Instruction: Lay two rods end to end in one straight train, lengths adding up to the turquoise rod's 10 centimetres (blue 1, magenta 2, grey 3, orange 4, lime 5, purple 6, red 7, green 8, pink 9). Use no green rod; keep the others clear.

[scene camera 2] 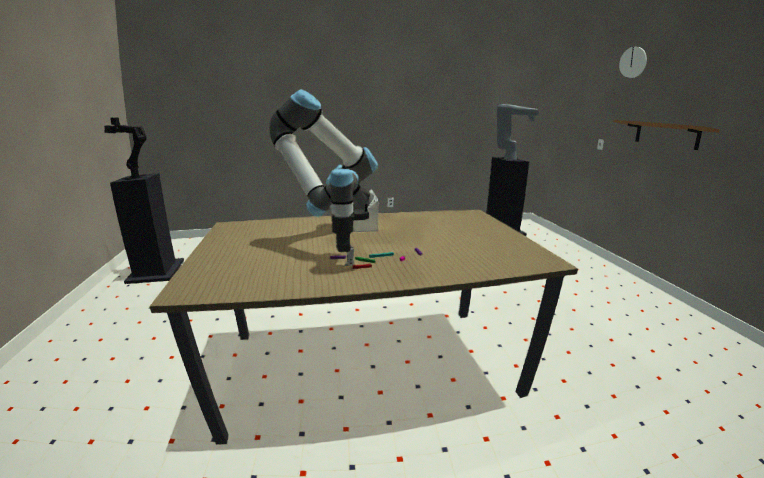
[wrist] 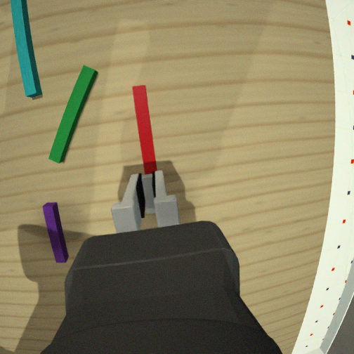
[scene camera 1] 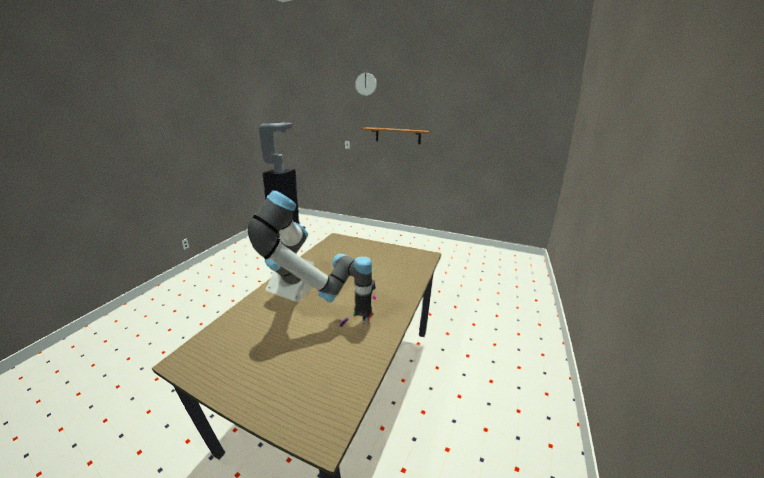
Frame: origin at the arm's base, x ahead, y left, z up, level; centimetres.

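Seen in the pictures: gripper, fingertip midpoint: [scene camera 2: 350, 264] [scene camera 1: 365, 320]; arm's base, origin of the base link: [scene camera 2: 362, 205].
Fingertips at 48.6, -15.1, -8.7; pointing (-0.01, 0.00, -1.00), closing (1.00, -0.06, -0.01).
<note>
Offsets run from my fingertips to a thing's top centre, as dx, dy, dz. Level surfaces: height alone.
My gripper [scene camera 1: 365, 319] [scene camera 2: 349, 260] [wrist: 148, 185] points down low over the table and is shut on the grey rod [wrist: 148, 194], which shows between the fingers in the wrist view. The red rod {+0.5, +4.2, -0.7} [scene camera 1: 371, 315] [scene camera 2: 363, 266] [wrist: 144, 127] lies directly ahead of the fingertips, its near end at the grey rod's far end and roughly in line with it. Whether the two touch, and whether the grey rod rests on the table, I cannot tell. The turquoise rod {-8.1, +14.1, -0.7} [scene camera 2: 381, 254] [wrist: 26, 55] lies farther off, to the left in the wrist view.
The green rod {-5.1, +6.7, -0.7} [scene camera 2: 365, 259] [wrist: 74, 115] lies left of the red rod in the wrist view. A purple rod {-9.8, -3.3, -0.7} [scene camera 1: 343, 322] [scene camera 2: 337, 257] [wrist: 55, 232] lies left of the gripper there. A magenta rod {-2.7, +21.1, -0.7} [scene camera 1: 374, 297] [scene camera 2: 402, 258] and another purple rod {-8.1, +29.9, -0.7} [scene camera 2: 418, 251] lie farther away on the table {dz -1.6} [scene camera 1: 281, 388] [scene camera 2: 478, 242].
</note>
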